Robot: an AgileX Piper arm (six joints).
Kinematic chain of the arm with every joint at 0, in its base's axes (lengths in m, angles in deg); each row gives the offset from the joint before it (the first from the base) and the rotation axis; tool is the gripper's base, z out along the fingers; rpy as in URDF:
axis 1: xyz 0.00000 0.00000 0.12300 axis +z
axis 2: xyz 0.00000 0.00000 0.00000 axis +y
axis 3: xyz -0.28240 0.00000 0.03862 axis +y
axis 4: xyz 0.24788 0.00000 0.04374 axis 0.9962 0 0.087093
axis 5: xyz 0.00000 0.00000 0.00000 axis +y
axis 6: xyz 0.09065 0.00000 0.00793 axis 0.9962 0 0.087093
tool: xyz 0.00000 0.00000 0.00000 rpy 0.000 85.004 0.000
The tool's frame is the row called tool.
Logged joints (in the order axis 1, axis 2, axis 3, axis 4, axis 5, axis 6), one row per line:
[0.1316, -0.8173, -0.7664, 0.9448, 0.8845, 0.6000]
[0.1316, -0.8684, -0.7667, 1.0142, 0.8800, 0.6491]
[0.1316, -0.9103, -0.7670, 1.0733, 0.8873, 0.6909]
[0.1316, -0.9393, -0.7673, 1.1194, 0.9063, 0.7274]
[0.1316, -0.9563, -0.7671, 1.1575, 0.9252, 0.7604]
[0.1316, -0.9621, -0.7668, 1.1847, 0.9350, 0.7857]
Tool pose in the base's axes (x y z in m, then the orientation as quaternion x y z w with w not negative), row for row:
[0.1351, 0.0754, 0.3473, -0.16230, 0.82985, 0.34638, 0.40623]
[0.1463, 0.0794, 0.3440, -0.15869, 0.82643, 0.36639, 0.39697]
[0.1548, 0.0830, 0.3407, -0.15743, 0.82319, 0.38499, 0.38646]
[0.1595, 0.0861, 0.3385, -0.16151, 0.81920, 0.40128, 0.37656]
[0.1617, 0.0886, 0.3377, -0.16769, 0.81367, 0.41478, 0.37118]
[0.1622, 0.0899, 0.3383, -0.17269, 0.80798, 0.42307, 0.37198]
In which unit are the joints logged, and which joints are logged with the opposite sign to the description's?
The joints are logged in radians. Opposite sign: axis 2, axis 6.
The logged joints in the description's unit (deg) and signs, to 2 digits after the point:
[7.54, 46.83, -43.91, 54.13, 50.68, -34.38]
[7.54, 49.76, -43.93, 58.11, 50.42, -37.19]
[7.54, 52.16, -43.95, 61.50, 50.84, -39.59]
[7.54, 53.82, -43.96, 64.14, 51.93, -41.68]
[7.54, 54.79, -43.95, 66.32, 53.01, -43.57]
[7.54, 55.12, -43.93, 67.88, 53.57, -45.02]

